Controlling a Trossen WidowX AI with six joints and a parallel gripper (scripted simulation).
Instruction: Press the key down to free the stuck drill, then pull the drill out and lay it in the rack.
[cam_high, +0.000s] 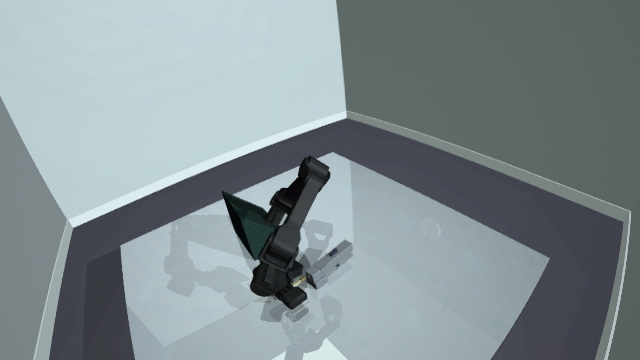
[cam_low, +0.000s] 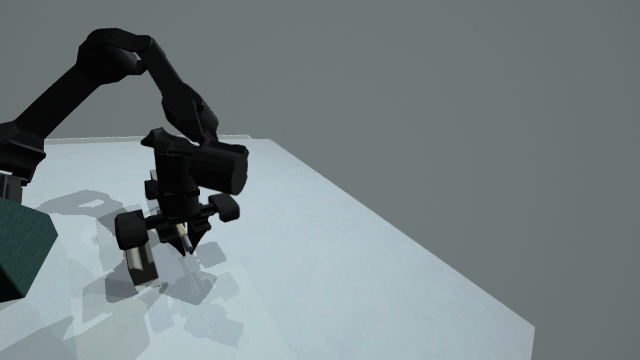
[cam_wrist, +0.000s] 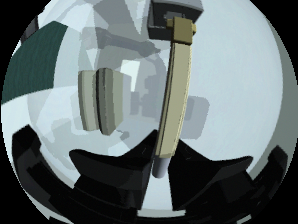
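Now: gripper tip 1 cm past the drill, 4 cm to the right of it and 4 cm below it. Also, from my gripper tip: rack 8 cm behind, 1 cm to the left, 1 cm below; then key 6 cm behind, 22 cm to the left, 2 cm above.
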